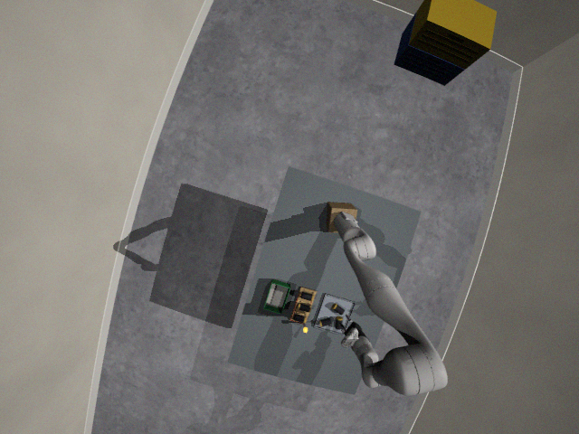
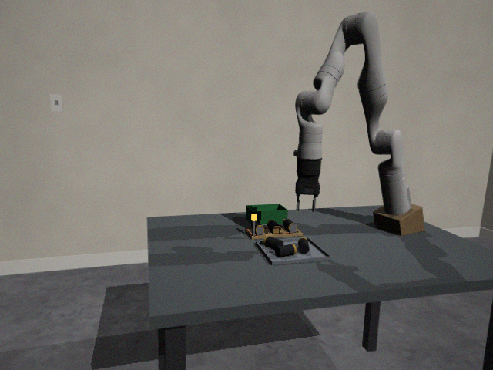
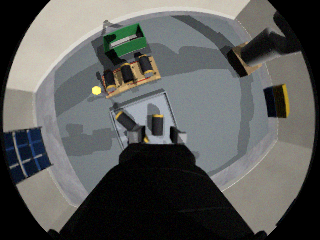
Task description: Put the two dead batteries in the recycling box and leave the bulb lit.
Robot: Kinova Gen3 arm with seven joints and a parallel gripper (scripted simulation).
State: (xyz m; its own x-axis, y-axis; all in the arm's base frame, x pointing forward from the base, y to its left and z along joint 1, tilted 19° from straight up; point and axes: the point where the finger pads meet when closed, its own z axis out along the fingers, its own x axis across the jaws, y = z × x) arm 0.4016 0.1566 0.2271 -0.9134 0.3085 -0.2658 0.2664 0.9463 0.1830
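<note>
Now: the grey tray 40 mm ahead of my hand and 160 mm below it. Round my hand: green recycling box: 50 mm ahead, 340 mm to the right, 140 mm below.
</note>
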